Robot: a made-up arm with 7 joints.
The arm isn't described. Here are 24 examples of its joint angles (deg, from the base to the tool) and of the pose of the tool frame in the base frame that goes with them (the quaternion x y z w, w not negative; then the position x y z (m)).
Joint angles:
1: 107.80 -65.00 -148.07 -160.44 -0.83 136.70 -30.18
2: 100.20 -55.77 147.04 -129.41 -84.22 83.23 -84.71
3: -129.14 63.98 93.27 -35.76 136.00 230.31 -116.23
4: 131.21 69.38 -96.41 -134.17 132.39 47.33 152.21
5: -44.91 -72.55 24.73 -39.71 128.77 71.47 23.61
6: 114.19 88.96 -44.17 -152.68 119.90 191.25 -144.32
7: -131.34 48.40 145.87 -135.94 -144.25 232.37 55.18
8: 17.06 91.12 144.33 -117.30 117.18 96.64 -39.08
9: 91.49 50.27 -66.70 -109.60 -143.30 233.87 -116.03
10: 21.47 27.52 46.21 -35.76 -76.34 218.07 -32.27
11: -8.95 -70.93 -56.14 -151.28 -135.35 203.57 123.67
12: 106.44 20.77 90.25 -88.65 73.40 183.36 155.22
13: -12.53 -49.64 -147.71 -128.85 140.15 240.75 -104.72
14: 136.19 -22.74 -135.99 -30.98 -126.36 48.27 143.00
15: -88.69 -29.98 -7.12 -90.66 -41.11 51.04 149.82
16: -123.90 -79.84 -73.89 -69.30 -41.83 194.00 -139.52
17: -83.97 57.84 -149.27 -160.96 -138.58 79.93 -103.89
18: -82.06 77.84 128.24 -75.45 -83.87 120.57 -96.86
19: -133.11 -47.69 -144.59 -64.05 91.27 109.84 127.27
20: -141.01 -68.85 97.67 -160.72 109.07 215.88 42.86
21: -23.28 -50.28 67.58 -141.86 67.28 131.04 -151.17
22: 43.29 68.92 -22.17 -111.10 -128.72 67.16 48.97
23: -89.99 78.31 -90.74 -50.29 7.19 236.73 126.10
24: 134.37 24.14 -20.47 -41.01 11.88 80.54 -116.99
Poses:
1: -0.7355 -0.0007 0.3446 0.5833 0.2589 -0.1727 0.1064
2: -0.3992 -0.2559 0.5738 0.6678 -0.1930 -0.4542 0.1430
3: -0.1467 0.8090 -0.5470 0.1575 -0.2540 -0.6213 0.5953
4: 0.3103 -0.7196 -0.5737 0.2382 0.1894 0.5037 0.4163
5: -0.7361 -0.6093 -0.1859 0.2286 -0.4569 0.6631 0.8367
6: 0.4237 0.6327 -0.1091 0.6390 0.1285 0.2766 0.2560
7: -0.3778 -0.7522 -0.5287 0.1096 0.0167 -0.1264 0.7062
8: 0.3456 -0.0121 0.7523 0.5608 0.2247 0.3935 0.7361
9: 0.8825 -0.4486 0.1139 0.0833 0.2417 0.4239 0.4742
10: -0.1071 0.3496 0.9187 0.1492 0.2837 0.2905 0.9931
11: -0.6380 0.2932 -0.6857 0.1917 -0.1617 -0.0911 0.5704
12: 0.6165 -0.3321 -0.5375 0.4698 -0.4741 0.2000 0.8507
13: 0.1550 0.9193 0.2518 0.2597 -0.4376 -0.0102 0.3773
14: -0.4036 -0.6896 0.5353 0.2739 0.4289 -0.3065 1.1183
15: -0.6675 -0.6916 0.0443 0.2722 -0.1114 -0.1890 1.0050
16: 0.1224 -0.4983 -0.8373 0.1888 0.1779 0.7348 0.6248
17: -0.0770 0.1091 -0.0102 0.9910 -0.1496 0.0748 0.5907
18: 0.5467 0.6081 0.3929 0.4207 0.4169 -0.5335 0.8173
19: 0.3717 -0.4397 -0.8010 0.1643 0.3961 0.7518 0.5499
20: -0.0689 -0.6277 0.6324 0.4486 0.2760 -0.0332 0.4855
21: 0.2066 0.9494 0.1999 0.1267 0.1387 0.3295 0.6364
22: 0.1546 0.4011 0.2011 0.8802 0.5672 0.2084 0.0338
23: 0.2893 -0.5154 0.7441 0.3115 -0.1519 -0.7281 0.4946
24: 0.4753 -0.8678 -0.1426 0.0259 -0.3688 0.5363 1.0039
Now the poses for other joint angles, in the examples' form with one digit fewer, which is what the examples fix.
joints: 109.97 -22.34 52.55 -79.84 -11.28 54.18 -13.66
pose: 0.114 0.961 0.199 0.156 -0.396 -0.057 0.973
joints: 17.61 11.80 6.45 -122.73 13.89 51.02 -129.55
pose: -0.168 -0.720 0.296 0.604 0.426 0.207 0.475
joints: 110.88 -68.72 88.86 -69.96 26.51 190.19 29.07
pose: 0.315 -0.517 0.209 0.768 -0.033 -0.755 0.670
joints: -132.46 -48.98 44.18 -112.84 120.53 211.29 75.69
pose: 0.522 0.336 -0.716 0.319 0.183 -0.037 0.814
